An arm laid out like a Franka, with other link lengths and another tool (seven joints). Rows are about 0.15 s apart.
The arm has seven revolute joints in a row. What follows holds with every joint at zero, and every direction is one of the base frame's.
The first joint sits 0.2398 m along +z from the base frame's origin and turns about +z.
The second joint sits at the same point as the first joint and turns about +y.
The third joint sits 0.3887 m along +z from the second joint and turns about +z.
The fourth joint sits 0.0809 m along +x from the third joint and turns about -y.
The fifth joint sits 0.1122 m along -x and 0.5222 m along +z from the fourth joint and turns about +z.
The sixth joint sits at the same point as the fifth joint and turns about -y.
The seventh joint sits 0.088 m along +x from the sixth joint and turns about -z.
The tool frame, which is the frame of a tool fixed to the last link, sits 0.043 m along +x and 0.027 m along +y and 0.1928 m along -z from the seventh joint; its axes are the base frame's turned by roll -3.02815, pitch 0 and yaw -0.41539 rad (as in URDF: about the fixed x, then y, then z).
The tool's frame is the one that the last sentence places.
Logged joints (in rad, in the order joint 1, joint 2, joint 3, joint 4, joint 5, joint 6, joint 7), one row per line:
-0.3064 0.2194 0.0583 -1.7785 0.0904 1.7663 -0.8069
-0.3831 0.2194 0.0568 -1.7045 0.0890 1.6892 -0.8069
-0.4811 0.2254 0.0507 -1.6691 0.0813 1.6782 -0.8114
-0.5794 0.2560 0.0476 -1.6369 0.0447 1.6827 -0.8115
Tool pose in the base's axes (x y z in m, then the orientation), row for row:
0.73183 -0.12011 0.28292 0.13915 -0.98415 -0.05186 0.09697
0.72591 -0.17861 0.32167 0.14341 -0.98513 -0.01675 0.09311
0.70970 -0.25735 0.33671 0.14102 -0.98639 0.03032 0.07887
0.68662 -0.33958 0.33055 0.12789 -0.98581 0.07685 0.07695
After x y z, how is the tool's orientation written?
As a quaternion, w x y z.
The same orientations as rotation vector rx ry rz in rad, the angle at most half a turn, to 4 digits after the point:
-2.8447 -0.1499 0.2803
-2.8407 -0.0483 0.2685
-2.8482 0.0875 0.2277
-2.8677 0.2236 0.2238

